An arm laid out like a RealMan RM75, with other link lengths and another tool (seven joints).
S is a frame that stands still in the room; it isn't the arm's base.
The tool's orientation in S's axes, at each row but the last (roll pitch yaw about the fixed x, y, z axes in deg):
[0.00, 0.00, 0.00]
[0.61, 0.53, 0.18]
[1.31, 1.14, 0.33]
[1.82, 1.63, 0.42]
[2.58, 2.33, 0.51]
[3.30, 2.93, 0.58]
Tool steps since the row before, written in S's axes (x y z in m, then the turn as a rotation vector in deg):
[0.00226, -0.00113, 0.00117, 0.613, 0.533, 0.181]
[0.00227, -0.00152, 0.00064, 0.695, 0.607, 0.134]
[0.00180, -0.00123, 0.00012, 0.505, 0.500, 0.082]
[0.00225, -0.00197, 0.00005, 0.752, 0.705, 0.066]
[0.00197, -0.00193, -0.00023, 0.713, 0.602, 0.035]
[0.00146, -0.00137, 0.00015, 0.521, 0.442, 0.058]
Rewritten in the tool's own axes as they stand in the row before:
[0.00226, -0.00113, 0.00117, 0.613, 0.533, 0.181]
[0.00226, -0.00152, 0.00068, 0.696, 0.606, 0.134]
[0.00179, -0.00124, 0.00018, 0.506, 0.499, 0.081]
[0.00223, -0.00198, 0.00018, 0.755, 0.702, 0.065]
[0.00196, -0.00195, -0.00006, 0.716, 0.598, 0.037]
[0.00144, -0.00137, 0.00030, 0.522, 0.441, 0.060]

